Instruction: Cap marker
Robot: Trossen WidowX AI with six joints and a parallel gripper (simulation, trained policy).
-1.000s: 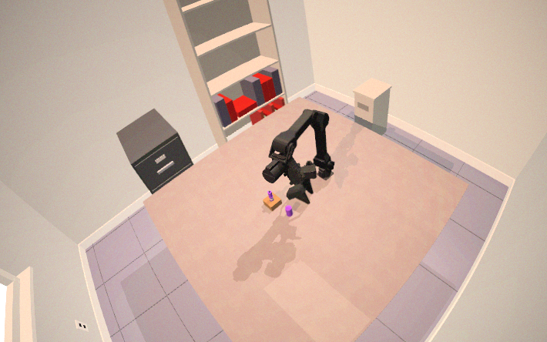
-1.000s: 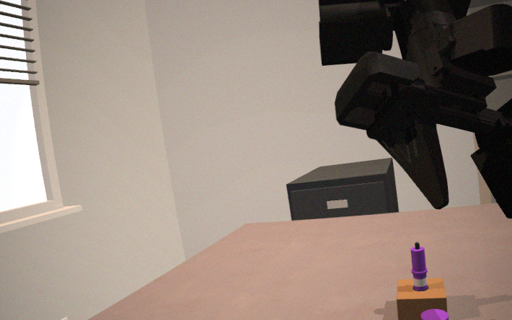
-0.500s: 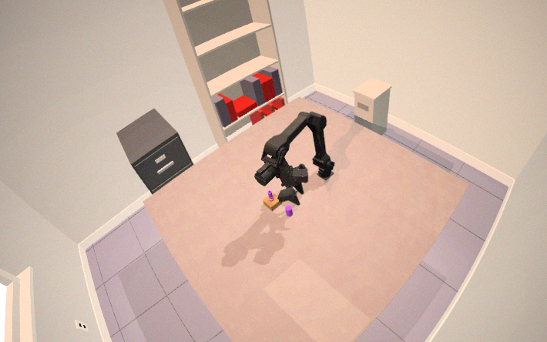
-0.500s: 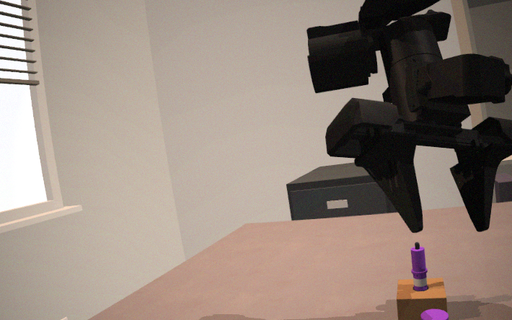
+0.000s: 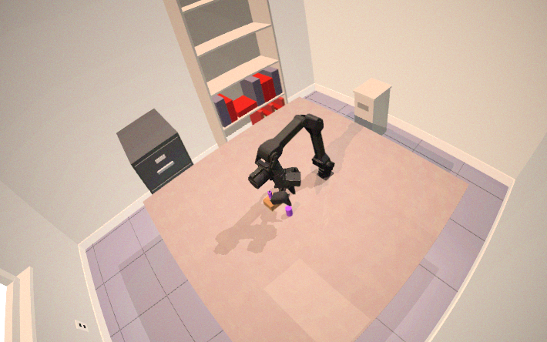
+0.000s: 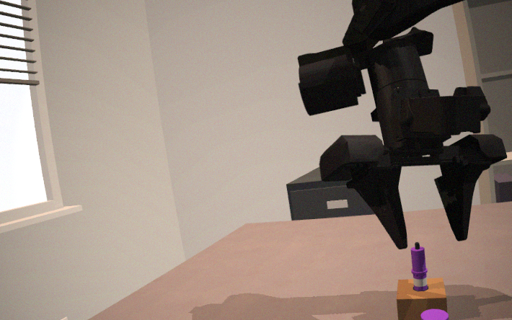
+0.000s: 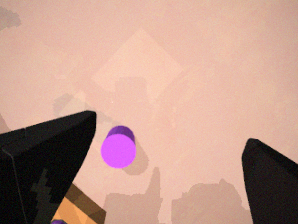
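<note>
Right now the purple cap is 40 mm to the right of my gripper tip and 120 mm below it. Also, from my gripper tip: orange holder block 20 mm ahead, 150 mm to the right, 130 mm below.
</note>
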